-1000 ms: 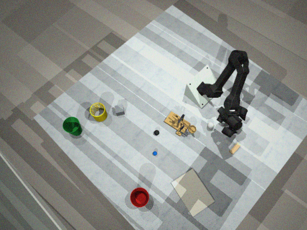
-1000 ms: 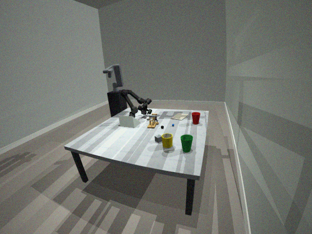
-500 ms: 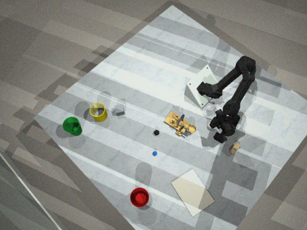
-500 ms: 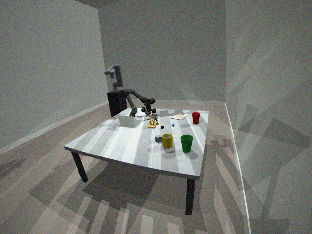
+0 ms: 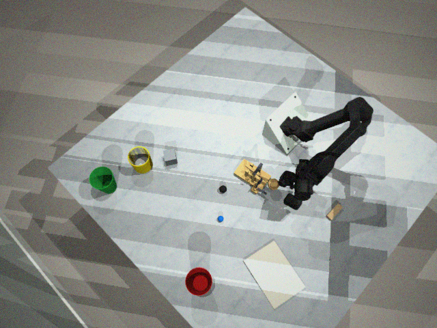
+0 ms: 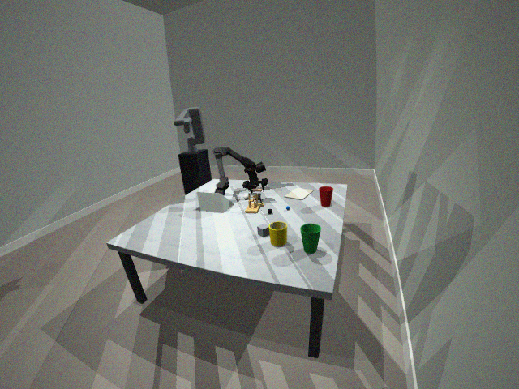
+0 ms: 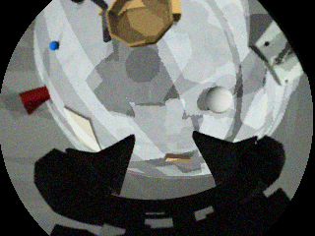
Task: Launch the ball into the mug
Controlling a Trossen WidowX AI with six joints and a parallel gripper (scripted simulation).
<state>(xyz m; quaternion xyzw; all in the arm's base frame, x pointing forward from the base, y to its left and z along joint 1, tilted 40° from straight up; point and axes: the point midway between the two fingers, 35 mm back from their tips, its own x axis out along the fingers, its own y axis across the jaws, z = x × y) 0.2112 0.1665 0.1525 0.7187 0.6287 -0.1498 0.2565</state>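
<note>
Right now my gripper tip is 19 cm to the left of the wooden catapult, 5 cm short of it and 1 cm below it. From my gripper tip the other things lie so: cream sheet: 30 cm ahead, 9 cm to the left, 4 cm below; wooden block: 14 cm to the left, 6 cm behind, 3 cm below; white ball: 8 cm behind, 6 cm to the right, 2 cm below.
</note>
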